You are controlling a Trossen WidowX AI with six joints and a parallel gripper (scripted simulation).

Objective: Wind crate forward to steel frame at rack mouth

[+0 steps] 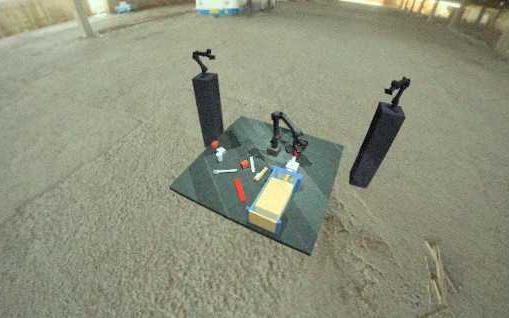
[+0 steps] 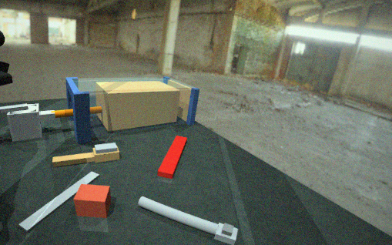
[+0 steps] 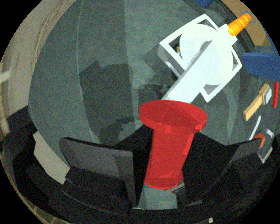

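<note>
Right now the winch handle is 4 cm ahead of my gripper tip and 1 cm below it. The rest, counted from my gripper tip: wooden-handled tool 25 cm to the right, 24 cm ahead, 10 cm below; then winch 9 cm below, 8 cm ahead; then red knob 2 cm above.
</note>
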